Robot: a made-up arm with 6 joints.
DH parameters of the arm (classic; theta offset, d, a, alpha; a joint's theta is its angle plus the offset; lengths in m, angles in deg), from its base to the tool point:
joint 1: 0 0.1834 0 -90
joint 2: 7.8 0 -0.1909 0
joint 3: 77.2 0 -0.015 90
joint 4: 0 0.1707 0 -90
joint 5: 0 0 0.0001 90
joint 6: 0 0.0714 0 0
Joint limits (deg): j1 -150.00..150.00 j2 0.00..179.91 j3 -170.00..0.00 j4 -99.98..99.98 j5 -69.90..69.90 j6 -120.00..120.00
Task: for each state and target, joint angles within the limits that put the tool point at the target. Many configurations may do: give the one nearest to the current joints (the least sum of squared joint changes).
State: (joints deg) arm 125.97 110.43 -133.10 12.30 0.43 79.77
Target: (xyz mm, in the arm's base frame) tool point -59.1 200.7 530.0
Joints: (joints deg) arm 106.11 89.81 -123.06 11.73 4.28 79.77
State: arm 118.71 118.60 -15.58 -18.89 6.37 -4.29
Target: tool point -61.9 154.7 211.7
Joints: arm 112.64 78.35 -29.34 -19.25 5.85 -4.29
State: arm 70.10 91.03 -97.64 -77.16 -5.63 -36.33
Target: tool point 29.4 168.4 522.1
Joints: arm 76.55 76.17 -105.01 -76.95 -8.83 -36.33
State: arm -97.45 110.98 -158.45 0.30 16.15 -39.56
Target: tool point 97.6 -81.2 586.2
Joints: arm -44.13 94.29 -162.48 15.29 30.85 -39.56
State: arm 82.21 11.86 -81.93 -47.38 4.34 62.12
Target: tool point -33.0 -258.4 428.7
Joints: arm 75.93 0.00 -105.16 -50.60 33.89 62.12
